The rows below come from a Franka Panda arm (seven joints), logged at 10 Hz.
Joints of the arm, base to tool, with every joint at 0 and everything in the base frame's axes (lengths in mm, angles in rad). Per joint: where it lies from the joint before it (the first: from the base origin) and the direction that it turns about. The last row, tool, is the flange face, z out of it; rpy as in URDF.
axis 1: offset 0.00 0.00 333.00 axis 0 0 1
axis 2: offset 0.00 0.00 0.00 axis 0 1 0
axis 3: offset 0.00 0.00 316.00 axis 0 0 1
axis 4: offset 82.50 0.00 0.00 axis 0 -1 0
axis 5: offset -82.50 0.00 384.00 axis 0 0 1
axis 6: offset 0.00 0.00 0.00 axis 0 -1 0
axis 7: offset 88.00 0.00 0.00 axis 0 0 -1
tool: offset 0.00 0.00 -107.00 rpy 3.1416 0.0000 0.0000
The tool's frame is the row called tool.
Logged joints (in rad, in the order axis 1, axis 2, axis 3, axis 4, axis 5, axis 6, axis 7), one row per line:
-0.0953 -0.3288 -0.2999 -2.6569 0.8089 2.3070 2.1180
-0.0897 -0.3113 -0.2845 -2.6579 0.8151 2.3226 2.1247
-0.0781 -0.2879 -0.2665 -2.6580 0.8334 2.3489 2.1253
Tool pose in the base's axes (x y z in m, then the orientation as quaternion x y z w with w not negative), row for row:
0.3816 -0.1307 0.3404 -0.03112 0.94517 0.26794 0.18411
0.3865 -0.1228 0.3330 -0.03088 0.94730 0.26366 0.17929
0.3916 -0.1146 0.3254 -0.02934 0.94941 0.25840 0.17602
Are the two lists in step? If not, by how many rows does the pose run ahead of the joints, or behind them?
The pose runs 1 row ahead of the joints: the pose in row i belongs to the joints in row i + 1.
